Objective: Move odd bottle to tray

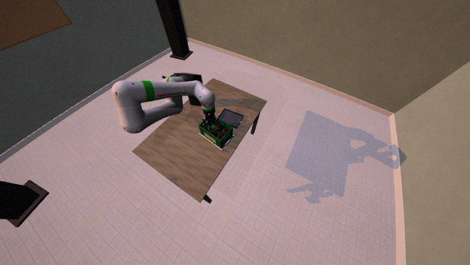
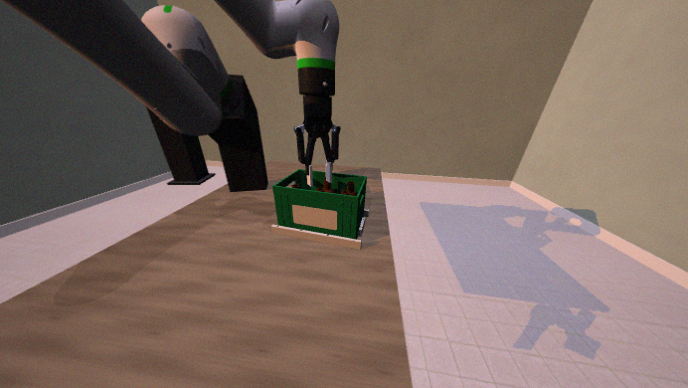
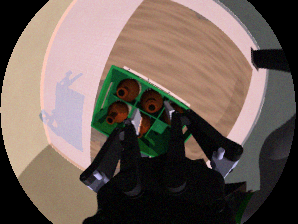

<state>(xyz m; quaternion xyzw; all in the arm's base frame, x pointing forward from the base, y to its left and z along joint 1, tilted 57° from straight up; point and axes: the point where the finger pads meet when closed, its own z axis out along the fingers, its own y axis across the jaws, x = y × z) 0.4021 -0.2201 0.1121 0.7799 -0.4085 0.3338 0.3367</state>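
The brown bottle lies 130 mm below my hand. Also, from my hand: dark tray (310 mm to the left, 200 mm below, 60 mm ahead); then green crate (130 mm below, 40 mm to the left, 10 mm ahead).
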